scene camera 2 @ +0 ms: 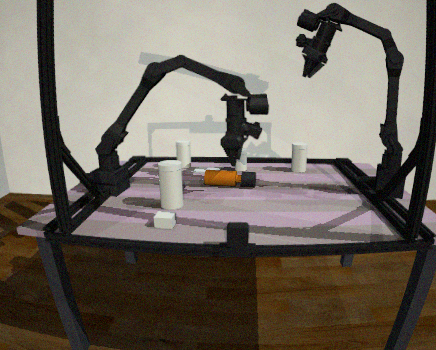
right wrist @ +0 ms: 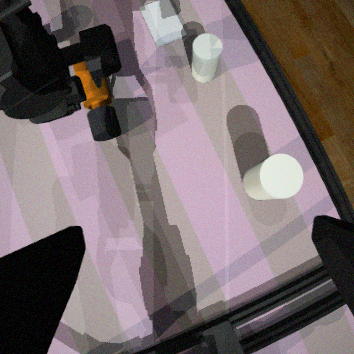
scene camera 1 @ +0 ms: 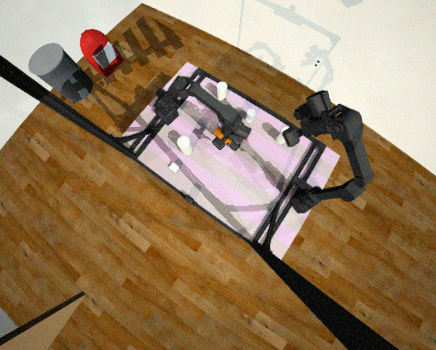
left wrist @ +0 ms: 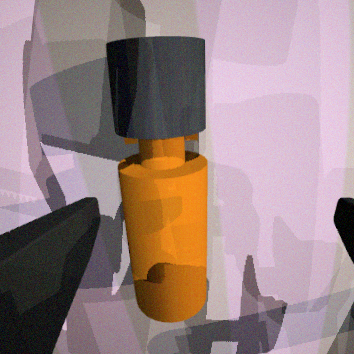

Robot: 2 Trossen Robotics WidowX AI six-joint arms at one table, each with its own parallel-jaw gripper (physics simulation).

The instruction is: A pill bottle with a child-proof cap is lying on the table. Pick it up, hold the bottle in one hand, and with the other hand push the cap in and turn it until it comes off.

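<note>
The orange pill bottle [scene camera 1: 218, 133] [scene camera 2: 220, 177] [left wrist: 170, 225] [right wrist: 95, 92] lies on its side on the table, its dark grey cap [scene camera 2: 248, 179] [left wrist: 160, 85] [right wrist: 104, 124] on the narrow neck, pointing right in scene camera 2. My left gripper [scene camera 2: 234, 164] [left wrist: 219, 209] is open and points down just above the bottle. In the left wrist view the bottle's body lies between the open fingers, nearer the left finger, with the cap beyond the fingertips. In scene camera 1 the left gripper partly hides the bottle. My right gripper [scene camera 2: 307, 76] [right wrist: 198, 232] is open and empty, raised high at the right.
White cylinders stand near the bottle: one [scene camera 1: 184, 145] [scene camera 2: 171, 185] at front left, others [scene camera 2: 183, 154] [scene camera 2: 241, 161] [scene camera 2: 298, 157] at the back. A small white block [scene camera 1: 174, 167] [scene camera 2: 164, 220] lies near the front edge. A pale flat piece [right wrist: 162, 22] lies behind the bottle.
</note>
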